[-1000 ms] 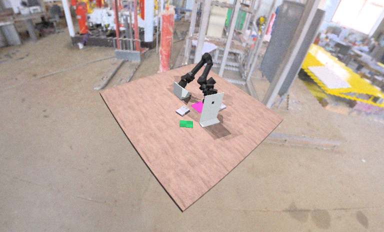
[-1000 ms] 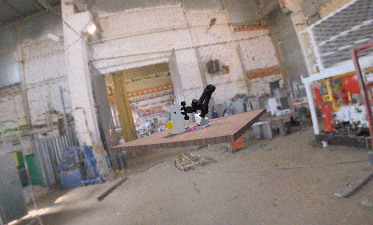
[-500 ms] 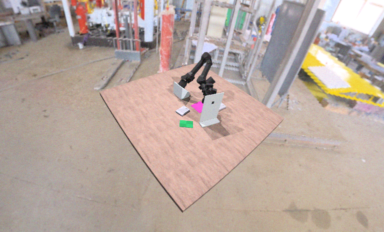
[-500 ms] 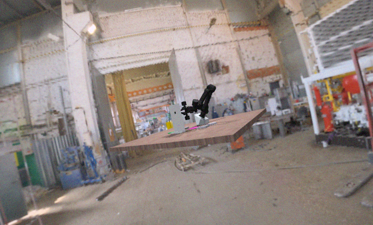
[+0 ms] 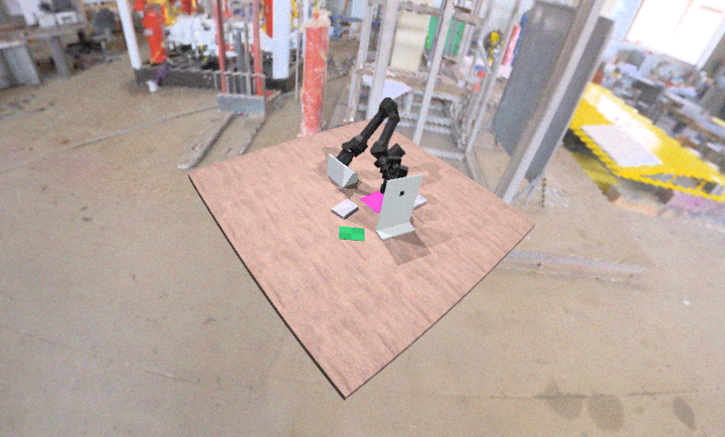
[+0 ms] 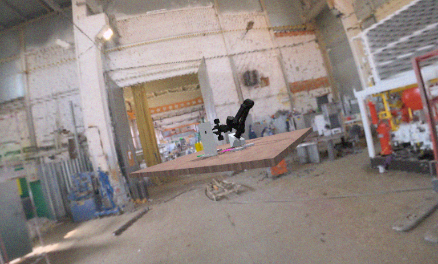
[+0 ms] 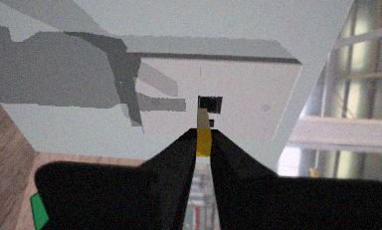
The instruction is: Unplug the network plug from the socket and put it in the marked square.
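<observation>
Now: gripper tip 190 mm above the magenta marked square, 120 mm past it and 70 mm to the right of it. From my gripper tip the other things lie so: green patch 190 mm below, 180 mm to the right, 50 mm behind; then yellow plug right at my gripper tip; then light-grey panel 70 mm below, 50 mm ahead, 20 mm to the right.
</observation>
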